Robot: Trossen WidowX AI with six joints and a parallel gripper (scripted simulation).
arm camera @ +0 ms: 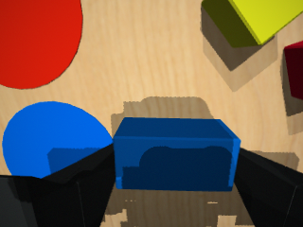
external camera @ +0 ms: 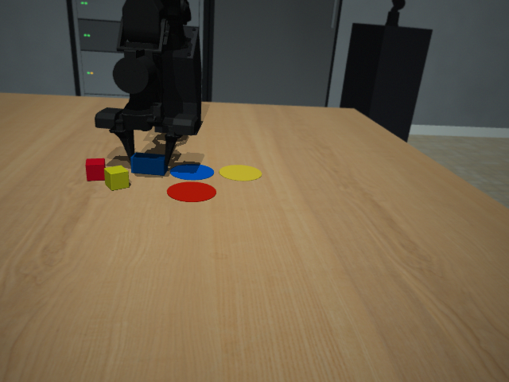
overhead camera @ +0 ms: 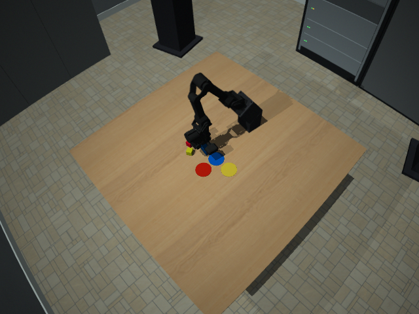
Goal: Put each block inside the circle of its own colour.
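My gripper is now 1 cm short of the blue circle, 8 cm to the right of it and 5 cm above it. Also, from my hand: red block (1 cm ahead, 10 cm to the right, 4 cm below); then yellow block (6 cm ahead, 7 cm to the right, 4 cm below); then blue block (4 cm below).
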